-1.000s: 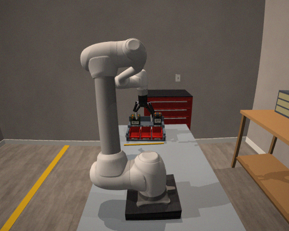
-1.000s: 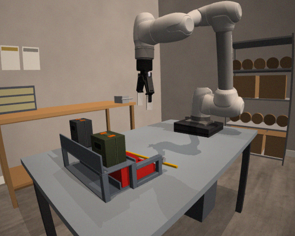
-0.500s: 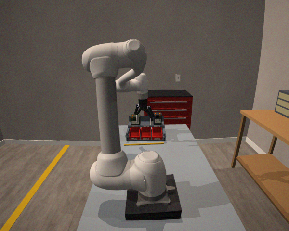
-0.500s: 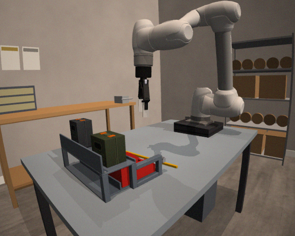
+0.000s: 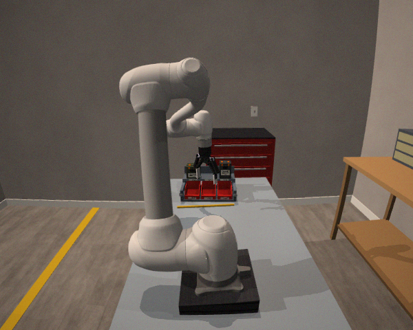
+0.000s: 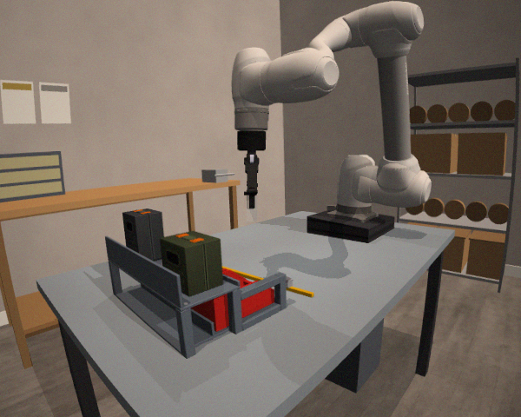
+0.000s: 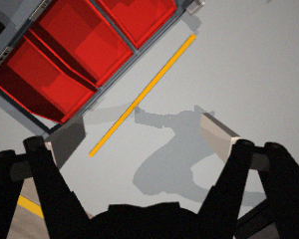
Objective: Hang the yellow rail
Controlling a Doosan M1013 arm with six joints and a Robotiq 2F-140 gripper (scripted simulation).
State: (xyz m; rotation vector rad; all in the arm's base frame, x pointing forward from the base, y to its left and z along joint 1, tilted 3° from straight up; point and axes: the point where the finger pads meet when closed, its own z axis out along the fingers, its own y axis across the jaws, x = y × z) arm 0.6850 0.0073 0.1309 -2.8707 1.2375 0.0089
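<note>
My gripper is now 10 mm to the right of the yellow rail and 190 mm above it. Round my hand: green box 270 mm ahead, 90 mm to the left, 50 mm below; dark box 250 mm ahead, 140 mm to the right, 40 mm below.
</note>
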